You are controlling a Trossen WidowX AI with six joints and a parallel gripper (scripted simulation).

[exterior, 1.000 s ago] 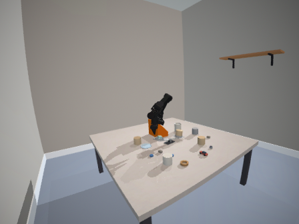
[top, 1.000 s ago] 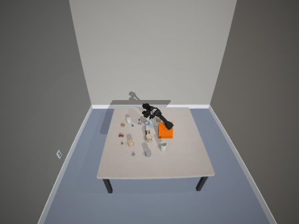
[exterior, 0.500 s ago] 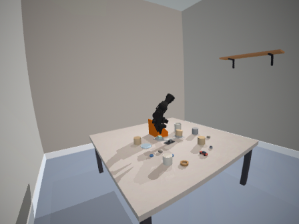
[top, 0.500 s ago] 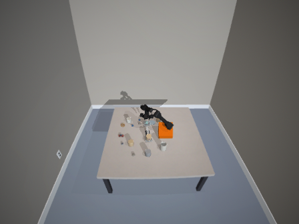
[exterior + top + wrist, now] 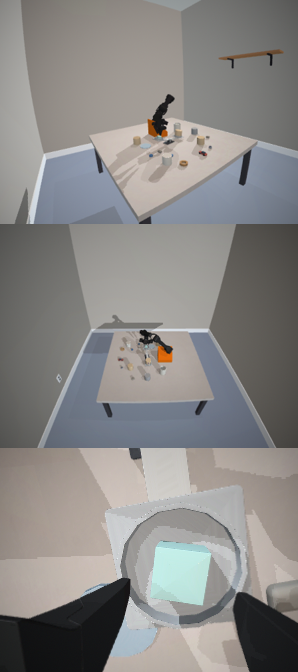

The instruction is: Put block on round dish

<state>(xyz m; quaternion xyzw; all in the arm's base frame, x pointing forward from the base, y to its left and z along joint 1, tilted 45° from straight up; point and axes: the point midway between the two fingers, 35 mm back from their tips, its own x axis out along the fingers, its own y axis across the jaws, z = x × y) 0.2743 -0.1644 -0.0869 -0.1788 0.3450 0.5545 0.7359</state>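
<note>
Now: gripper tip 3 cm above the teal block. From my gripper tip the other things lie so: white cup: 27 cm ahead, 15 cm to the right, 8 cm below; then small balance: 12 cm to the left, 8 cm below, 1 cm ahead; then pale blue round dish: 11 cm below, 9 cm to the right, 9 cm behind.
</note>
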